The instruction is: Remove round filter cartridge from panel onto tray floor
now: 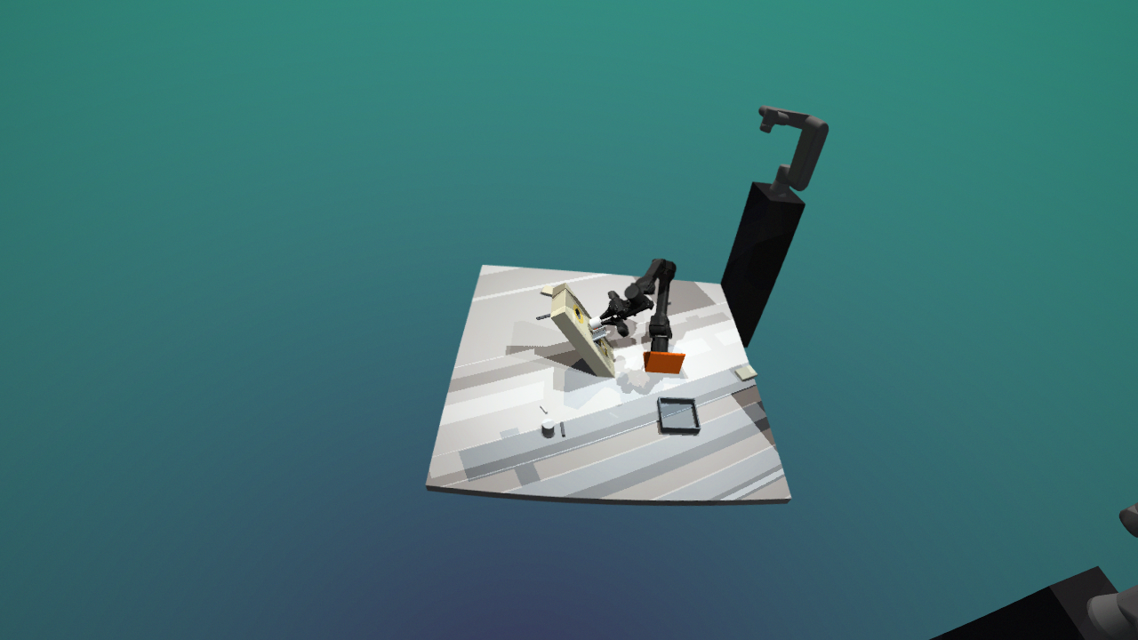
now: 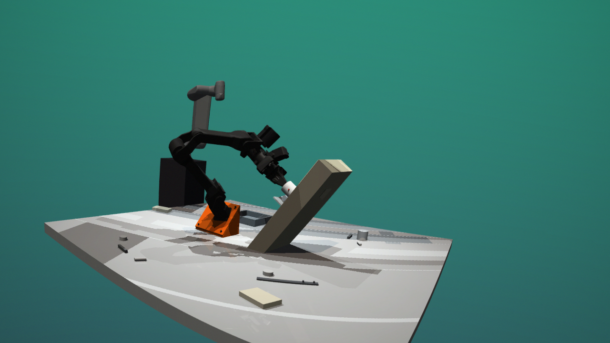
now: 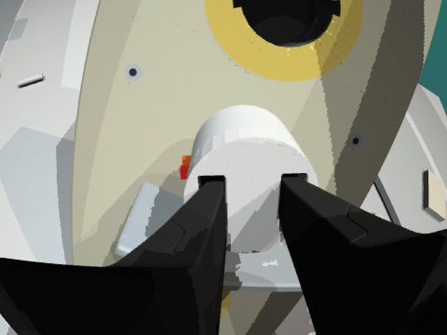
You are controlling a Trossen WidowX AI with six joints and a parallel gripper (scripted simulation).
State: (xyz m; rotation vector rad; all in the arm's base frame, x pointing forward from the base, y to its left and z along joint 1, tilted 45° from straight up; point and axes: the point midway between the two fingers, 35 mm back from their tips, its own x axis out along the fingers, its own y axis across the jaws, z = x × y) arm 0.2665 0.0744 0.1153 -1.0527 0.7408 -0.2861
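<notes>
The grey round filter cartridge lies 1 cm ahead of my gripper tip and 1 cm below it. Round my gripper tip: dark tray: 30 cm behind, 32 cm to the left, 21 cm below; then beige service panel: 5 cm ahead, 1 cm to the right, 5 cm below.
</notes>
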